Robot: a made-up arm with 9 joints. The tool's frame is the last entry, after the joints.
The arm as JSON. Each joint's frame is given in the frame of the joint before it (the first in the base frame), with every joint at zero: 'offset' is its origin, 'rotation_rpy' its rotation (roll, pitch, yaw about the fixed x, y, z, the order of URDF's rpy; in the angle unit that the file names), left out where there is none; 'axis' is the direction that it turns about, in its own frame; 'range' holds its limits. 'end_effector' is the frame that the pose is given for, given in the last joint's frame.
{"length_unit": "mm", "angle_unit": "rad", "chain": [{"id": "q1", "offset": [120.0, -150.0, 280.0], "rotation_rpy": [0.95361, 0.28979, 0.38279], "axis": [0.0, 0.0, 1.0], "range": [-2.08, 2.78]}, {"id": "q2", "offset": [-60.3, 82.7, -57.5], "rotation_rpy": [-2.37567, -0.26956, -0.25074], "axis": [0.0, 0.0, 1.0], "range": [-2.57, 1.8]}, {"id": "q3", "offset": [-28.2, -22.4, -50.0], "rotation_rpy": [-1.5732, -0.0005, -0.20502], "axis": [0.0, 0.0, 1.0], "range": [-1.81, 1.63]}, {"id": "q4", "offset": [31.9, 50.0, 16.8], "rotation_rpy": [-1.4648, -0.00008, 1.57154], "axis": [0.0, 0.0, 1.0], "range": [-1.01, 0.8]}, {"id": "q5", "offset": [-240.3, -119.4, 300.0], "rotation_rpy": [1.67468, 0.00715, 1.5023], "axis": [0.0, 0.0, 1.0], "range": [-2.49, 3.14]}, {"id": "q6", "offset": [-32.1, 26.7, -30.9], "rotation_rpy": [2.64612, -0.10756, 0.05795], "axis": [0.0, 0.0, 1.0], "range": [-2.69, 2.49]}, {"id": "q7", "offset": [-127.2, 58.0, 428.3], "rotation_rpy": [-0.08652, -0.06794, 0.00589], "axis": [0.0, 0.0, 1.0], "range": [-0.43, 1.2]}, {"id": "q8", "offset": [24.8, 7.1, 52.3], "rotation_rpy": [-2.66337, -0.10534, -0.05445], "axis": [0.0, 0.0, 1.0], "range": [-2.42, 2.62]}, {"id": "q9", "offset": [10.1, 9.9, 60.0], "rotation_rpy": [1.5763, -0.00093, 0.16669], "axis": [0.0, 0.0, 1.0], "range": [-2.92, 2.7]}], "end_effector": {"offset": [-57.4, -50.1, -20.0], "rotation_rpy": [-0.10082, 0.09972, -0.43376]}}
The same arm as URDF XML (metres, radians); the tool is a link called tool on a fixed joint. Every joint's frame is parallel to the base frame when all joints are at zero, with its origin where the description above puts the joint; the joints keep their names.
<robot name="arm">
  <link name="base_link"/>
  <link name="link1"/>
  <link name="link2"/>
  <link name="link3"/>
  <link name="link4"/>
  <link name="link5"/>
  <link name="link6"/>
  <link name="link7"/>
  <link name="link8"/>
  <link name="link9"/>
  <link name="tool"/>
  <joint name="q1" type="revolute">
    <parent link="base_link"/>
    <child link="link1"/>
    <origin xyz="0.1200 -0.1500 0.2800" rpy="0.0000 0.0000 0.0000"/>
    <axis xyz="0.458011 -0.694716 0.554613"/>
    <limit lower="-2.0800" upper="2.7800"/>
  </joint>
  <joint name="q2" type="revolute">
    <parent link="link1"/>
    <child link="link2"/>
    <origin xyz="-0.0799 0.0700 0.0500" rpy="0.0000 0.0000 0.0000"/>
    <axis xyz="0 1 0"/>
    <limit lower="-2.5700" upper="1.8000"/>
  </joint>
  <joint name="q3" type="revolute">
    <parent link="link2"/>
    <child link="link3"/>
    <origin xyz="-0.0200 -0.0500 0.0300" rpy="0.0000 0.0000 0.0000"/>
    <axis xyz="-0.105798 -0.0024 -0.994385"/>
    <limit lower="-1.8100" upper="1.6300"/>
  </joint>
  <joint name="q4" type="revolute">
    <parent link="link3"/>
    <child link="link4"/>
    <origin xyz="0.0300 -0.0500 -0.0200" rpy="0.0000 0.0000 0.0000"/>
    <axis xyz="-1 0 0"/>
    <limit lower="-1.0100" upper="0.8000"/>
  </joint>
  <joint name="q5" type="revolute">
    <parent link="link4"/>
    <child link="link5"/>
    <origin xyz="-0.3000 0.2400 -0.1200" rpy="0.0000 0.0000 0.0000"/>
    <axis xyz="0.103698 -0.992383 -0.066499"/>
    <limit lower="-2.4900" upper="3.1400"/>
  </joint>
  <joint name="q6" type="revolute">
    <parent link="link5"/>
    <child link="link6"/>
    <origin xyz="-0.0300 0.0300 -0.0300" rpy="0.0000 0.0000 0.0000"/>
    <axis xyz="0.376806 0.908714 0.179603"/>
    <limit lower="-2.6900" upper="2.4900"/>
  </joint>
  <joint name="q7" type="revolute">
    <parent link="link6"/>
    <child link="link7"/>
    <origin xyz="0.2200 0.3900 -0.0500" rpy="0.0000 0.0000 0.0000"/>
    <axis xyz="0.456796 0.882893 0.108799"/>
    <limit lower="-0.4300" upper="1.2000"/>
  </joint>
  <joint name="q8" type="revolute">
    <parent link="link7"/>
    <child link="link8"/>
    <origin xyz="0.0300 0.0400 0.0300" rpy="0.0000 0.0000 0.0000"/>
    <axis xyz="0 -1 0"/>
    <limit lower="-2.4200" upper="2.6200"/>
  </joint>
  <joint name="q9" type="revolute">
    <parent link="link8"/>
    <child link="link9"/>
    <origin xyz="-0.0100 -0.0600 0.0100" rpy="0.0000 0.0000 0.0000"/>
    <axis xyz="0.984767 0.0055 0.173794"/>
    <limit lower="-2.9200" upper="2.7000"/>
  </joint>
  <joint name="tool_joint" type="fixed">
    <parent link="link9"/>
    <child link="tool"/>
    <origin xyz="-0.0100 0.0500 -0.0600" rpy="0.9059 -1.0589 2.1238"/>
  </joint>
</robot>

